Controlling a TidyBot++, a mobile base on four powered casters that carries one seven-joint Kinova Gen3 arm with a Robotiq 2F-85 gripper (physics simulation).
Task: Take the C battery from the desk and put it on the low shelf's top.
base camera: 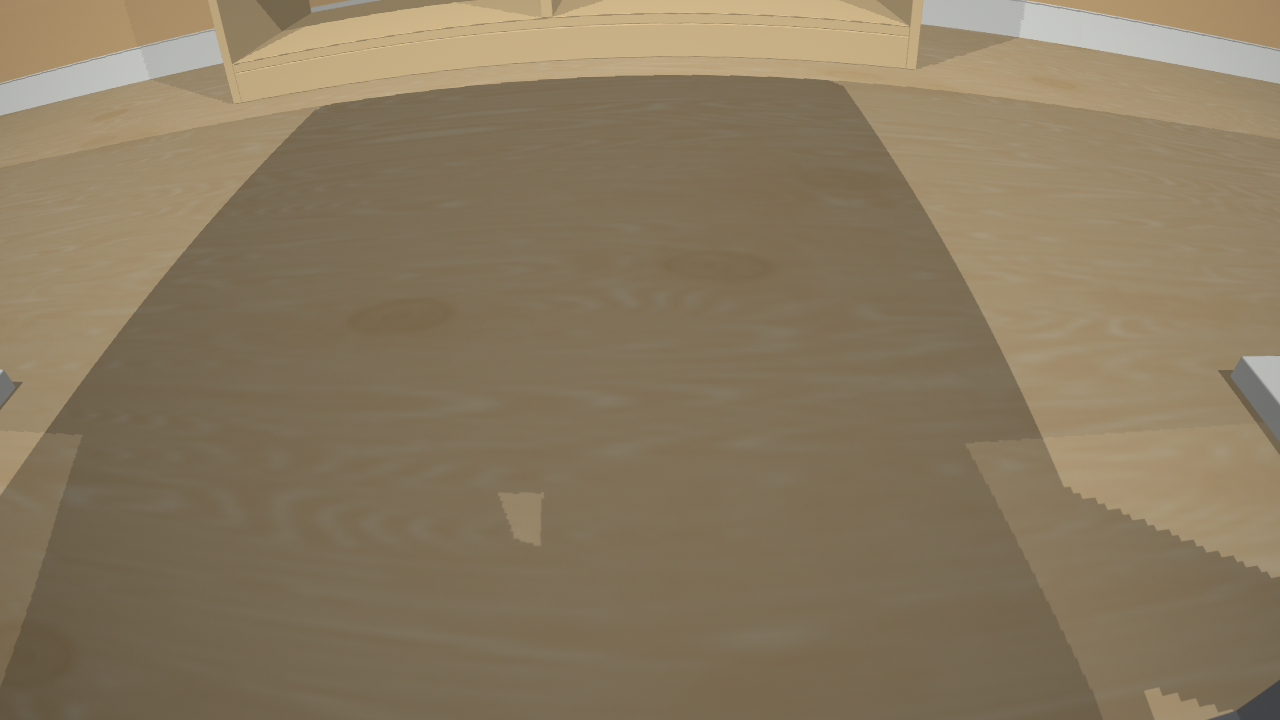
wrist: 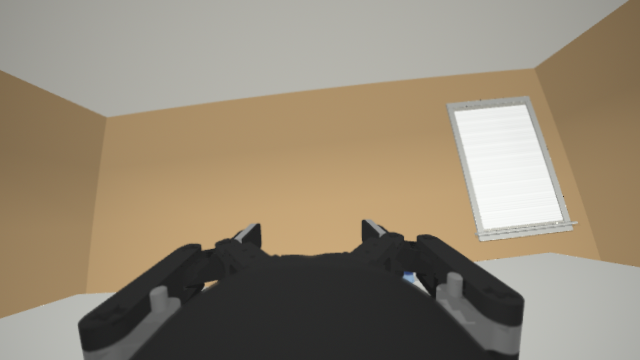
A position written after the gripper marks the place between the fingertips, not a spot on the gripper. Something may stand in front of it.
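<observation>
Gripper [wrist: 311, 232]. White desk [wrist: 569, 300]. Window [wrist: 513, 189].
</observation>
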